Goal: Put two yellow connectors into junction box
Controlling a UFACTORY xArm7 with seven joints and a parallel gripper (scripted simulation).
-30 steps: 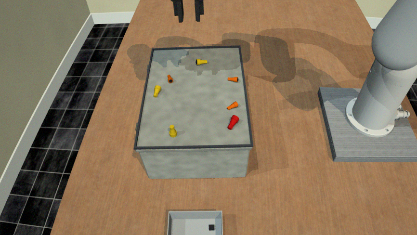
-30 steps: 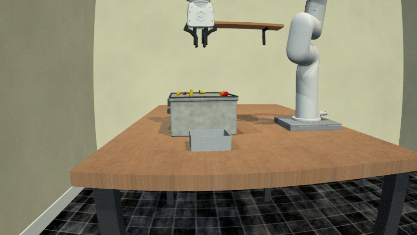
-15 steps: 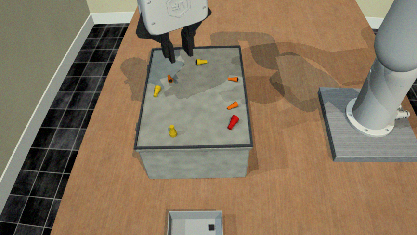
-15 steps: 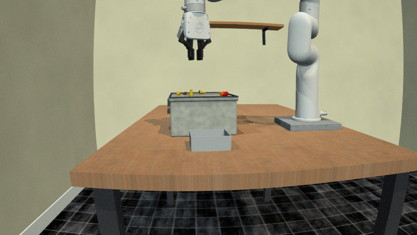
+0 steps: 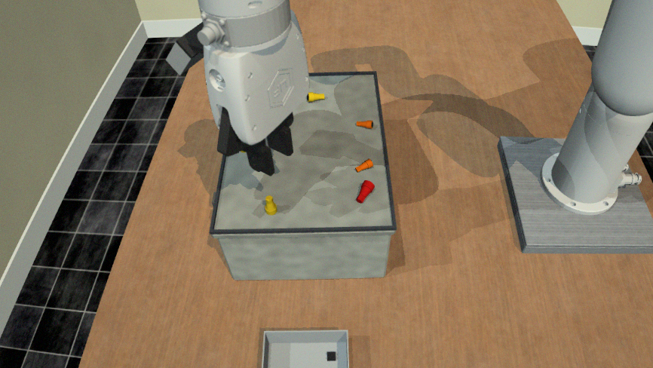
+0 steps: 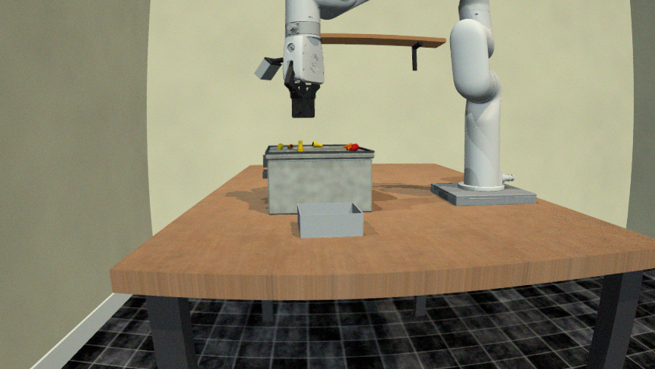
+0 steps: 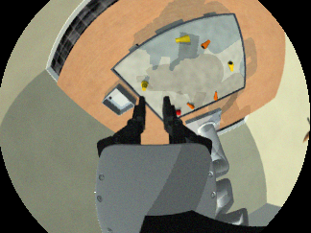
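My hand is 11 cm past the red connector, 1 cm to the left of it and 9 cm above it. From my hand the other things lie so: grey tool case: 3 cm behind, 10 cm to the right, 12 cm below.
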